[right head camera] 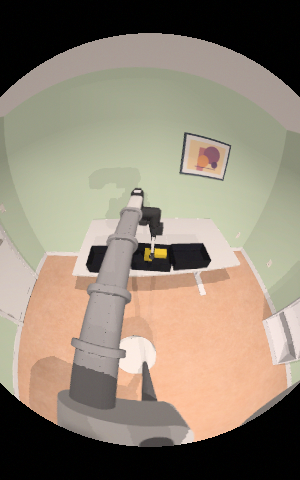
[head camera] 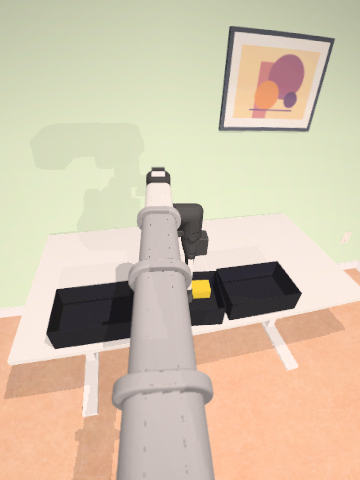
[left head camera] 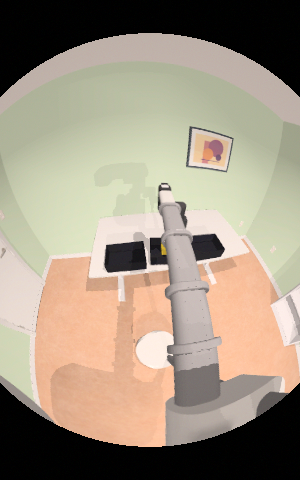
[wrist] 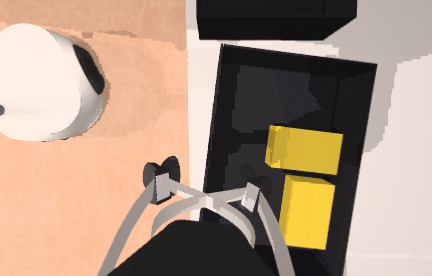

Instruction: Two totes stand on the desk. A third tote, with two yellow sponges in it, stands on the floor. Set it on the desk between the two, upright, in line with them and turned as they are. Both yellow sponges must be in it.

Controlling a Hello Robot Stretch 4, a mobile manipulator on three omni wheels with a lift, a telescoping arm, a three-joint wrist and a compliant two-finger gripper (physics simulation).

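Note:
The middle black tote [head camera: 207, 316] [wrist: 355, 95] stands upright on the desk [head camera: 260, 230] [wrist: 390, 200] between the left tote [head camera: 90, 320] [wrist: 275, 27] and the right tote [head camera: 260, 290] [right head camera: 190, 257]. In the wrist view it is turned a few degrees from the left tote, with a narrow gap between them. Two yellow sponges lie in it: one sponge [wrist: 305, 150] lies crosswise, the other sponge [wrist: 307, 212] beside it. My gripper [wrist: 208, 176] [right head camera: 152, 256] is open and empty, above the tote's front wall. The arm hides part of the totes in the head views.
The grey telescoping arm [head camera: 162, 325] reaches over the desk. The green wall with a framed picture [head camera: 270, 80] stands behind it. The white round base [wrist: 40, 85] [left head camera: 152, 350] is on the floor in front. A white unit [right head camera: 285, 332] stands at the far right.

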